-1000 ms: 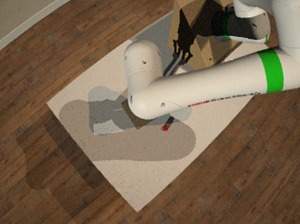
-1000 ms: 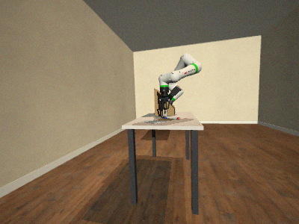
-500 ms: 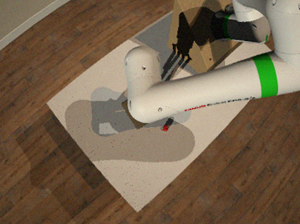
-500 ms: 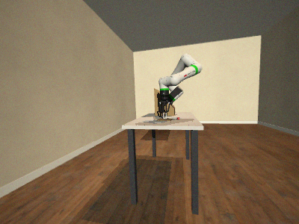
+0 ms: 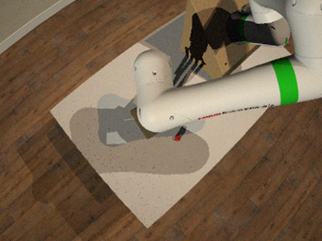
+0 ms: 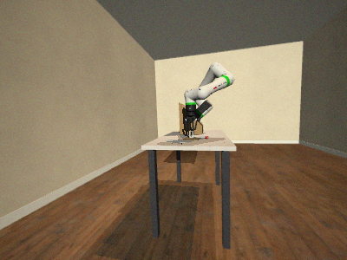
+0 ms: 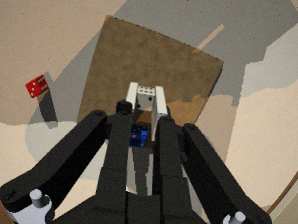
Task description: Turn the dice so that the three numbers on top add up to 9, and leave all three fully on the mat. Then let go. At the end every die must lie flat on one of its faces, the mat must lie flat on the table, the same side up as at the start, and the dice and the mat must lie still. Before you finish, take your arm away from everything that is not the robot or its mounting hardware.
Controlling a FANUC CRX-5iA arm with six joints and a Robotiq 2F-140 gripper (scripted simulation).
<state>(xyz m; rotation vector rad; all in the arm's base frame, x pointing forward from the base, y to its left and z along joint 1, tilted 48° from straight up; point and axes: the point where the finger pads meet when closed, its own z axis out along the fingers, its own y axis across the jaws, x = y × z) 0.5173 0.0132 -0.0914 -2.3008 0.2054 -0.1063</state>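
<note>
Now: hand 2 cm above the white die. From my hand the other things lie so: mat (4 cm below); blue die (5 cm behind, 3 cm below, 1 cm to the left); red die (14 cm to the left, 3 cm below, 1 cm ahead).
</note>
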